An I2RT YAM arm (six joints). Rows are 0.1 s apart.
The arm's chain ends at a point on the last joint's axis. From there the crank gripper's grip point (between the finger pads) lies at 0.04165 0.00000 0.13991 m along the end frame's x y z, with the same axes.
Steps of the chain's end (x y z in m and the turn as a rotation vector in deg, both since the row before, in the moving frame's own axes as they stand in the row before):
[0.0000, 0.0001, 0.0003, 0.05, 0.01, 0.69]
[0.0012, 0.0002, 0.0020, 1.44, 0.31, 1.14]
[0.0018, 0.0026, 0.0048, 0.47, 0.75, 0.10]
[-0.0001, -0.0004, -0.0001, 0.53, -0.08, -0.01]
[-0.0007, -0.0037, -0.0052, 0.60, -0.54, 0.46]
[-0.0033, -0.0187, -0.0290, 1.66, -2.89, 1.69]
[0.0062, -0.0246, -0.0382, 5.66, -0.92, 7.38]
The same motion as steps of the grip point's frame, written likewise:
[0.0000, 0.0005, 0.0003, 0.05, 0.01, 0.69]
[0.0020, -0.0025, 0.0017, 1.44, 0.31, 1.14]
[0.0036, 0.0015, 0.0042, 0.47, 0.75, 0.10]
[-0.0003, -0.0017, 0.0000, 0.53, -0.08, -0.01]
[-0.0020, -0.0048, -0.0048, 0.60, -0.54, 0.46]
[-0.0104, -0.0217, -0.0271, 1.66, -2.89, 1.69]
[0.0045, -0.0332, -0.0380, 5.66, -0.92, 7.38]

